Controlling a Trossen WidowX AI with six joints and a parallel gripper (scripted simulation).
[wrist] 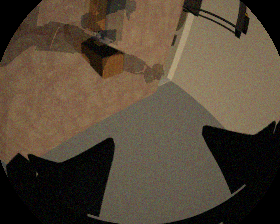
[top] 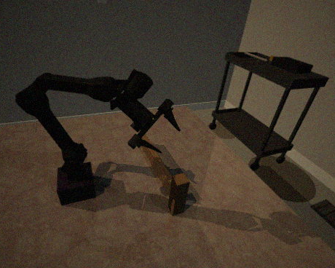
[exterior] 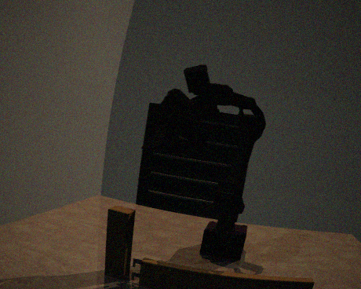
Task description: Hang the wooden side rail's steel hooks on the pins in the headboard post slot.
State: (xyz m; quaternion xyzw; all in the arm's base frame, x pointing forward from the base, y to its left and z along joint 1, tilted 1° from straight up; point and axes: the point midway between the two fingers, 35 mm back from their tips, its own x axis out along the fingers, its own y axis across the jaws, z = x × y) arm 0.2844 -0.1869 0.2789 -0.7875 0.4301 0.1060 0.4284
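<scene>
My gripper tip is now 50 mm short of the headboard post, 20 mm to the left of it and 260 mm above it.
</scene>
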